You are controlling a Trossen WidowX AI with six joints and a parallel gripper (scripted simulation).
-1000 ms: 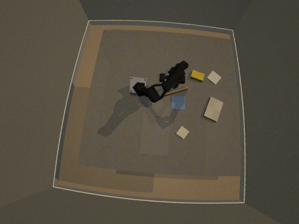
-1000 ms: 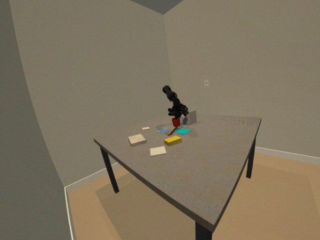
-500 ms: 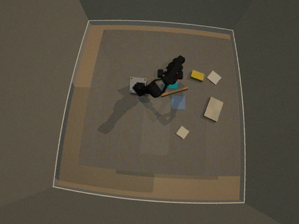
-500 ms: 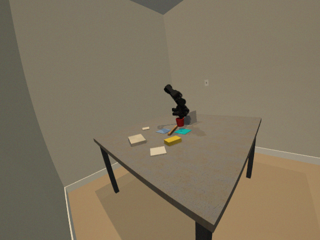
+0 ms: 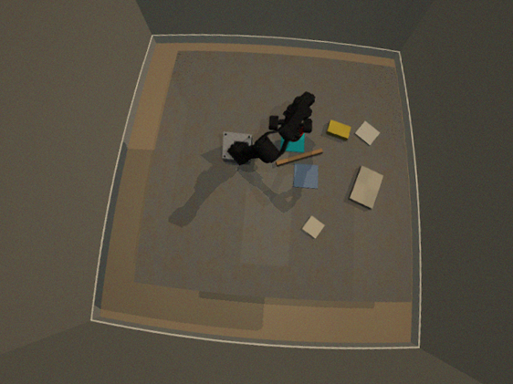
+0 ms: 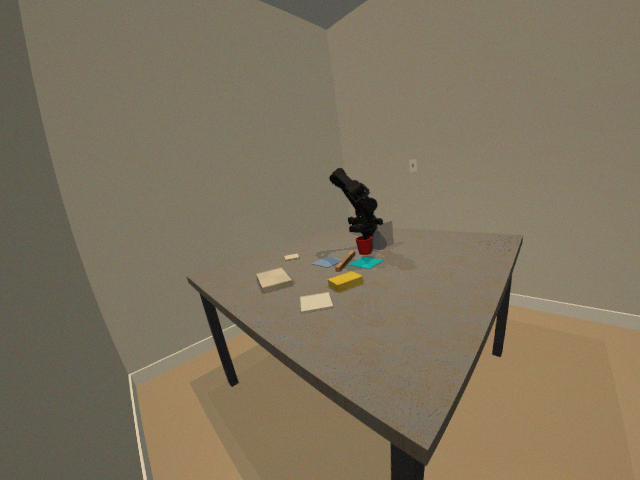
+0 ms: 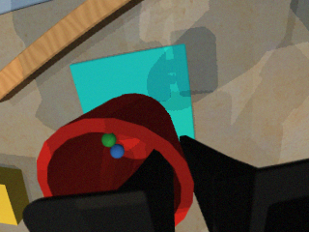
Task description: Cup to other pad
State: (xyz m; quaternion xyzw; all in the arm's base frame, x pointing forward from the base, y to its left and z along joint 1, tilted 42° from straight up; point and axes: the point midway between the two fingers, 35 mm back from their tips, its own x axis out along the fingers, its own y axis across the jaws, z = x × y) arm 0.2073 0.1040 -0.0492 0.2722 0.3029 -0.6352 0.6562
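My gripper tip is 40 mm short of the blue marble, 20 mm to the right of it and 20 mm above it. The rest, counted from my gripper tip: red cup 30 mm ahead; green marble 50 mm ahead, 20 mm below; teal pad 30 mm ahead, 90 mm below.
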